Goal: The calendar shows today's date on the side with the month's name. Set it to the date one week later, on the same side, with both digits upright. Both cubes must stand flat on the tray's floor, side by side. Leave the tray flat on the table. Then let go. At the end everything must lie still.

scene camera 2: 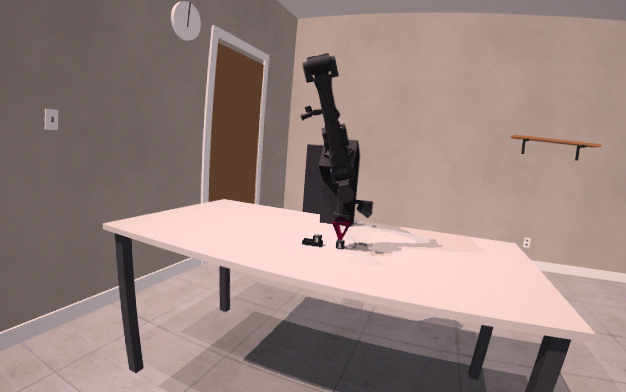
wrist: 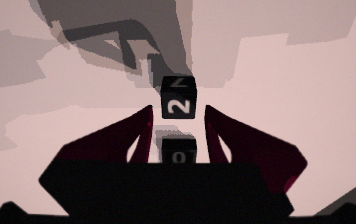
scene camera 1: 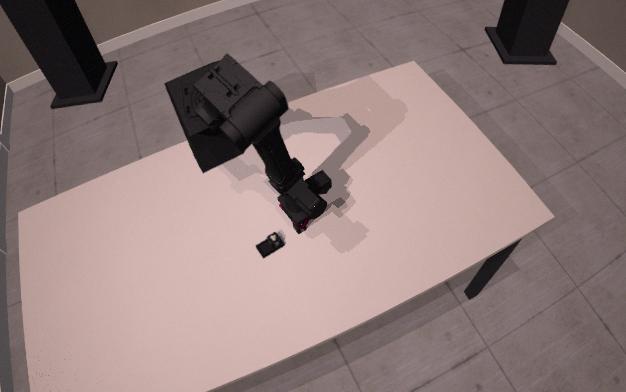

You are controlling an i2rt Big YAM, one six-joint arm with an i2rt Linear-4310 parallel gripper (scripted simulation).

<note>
In view: my gripper (wrist: pixel 178 111) and a black cube (wrist: pixel 178 94).
</note>
